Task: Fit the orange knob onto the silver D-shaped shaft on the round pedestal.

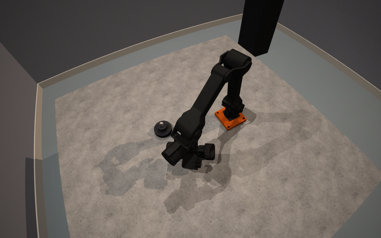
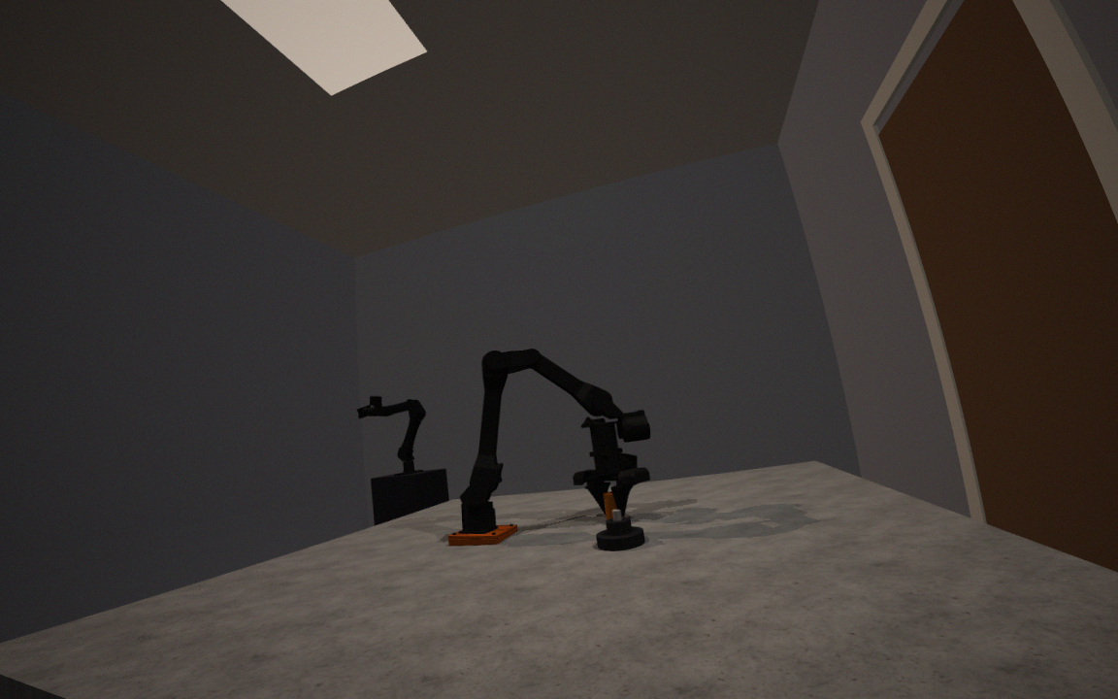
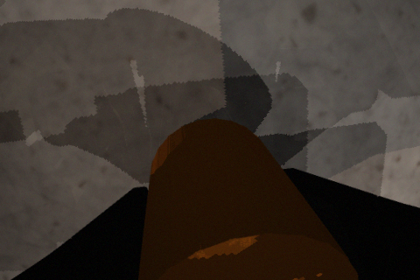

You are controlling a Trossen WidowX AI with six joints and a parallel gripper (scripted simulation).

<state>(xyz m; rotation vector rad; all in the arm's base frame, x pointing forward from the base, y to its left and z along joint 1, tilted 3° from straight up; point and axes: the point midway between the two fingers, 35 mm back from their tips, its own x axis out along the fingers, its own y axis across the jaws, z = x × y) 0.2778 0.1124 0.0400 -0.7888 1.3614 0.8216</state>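
Now: gripper tip 5 cm short of the round black pedestal, 19 cm to the left of it and 2 cm below it. The rest, counted from my gripper tip: orange knob 3 cm above.
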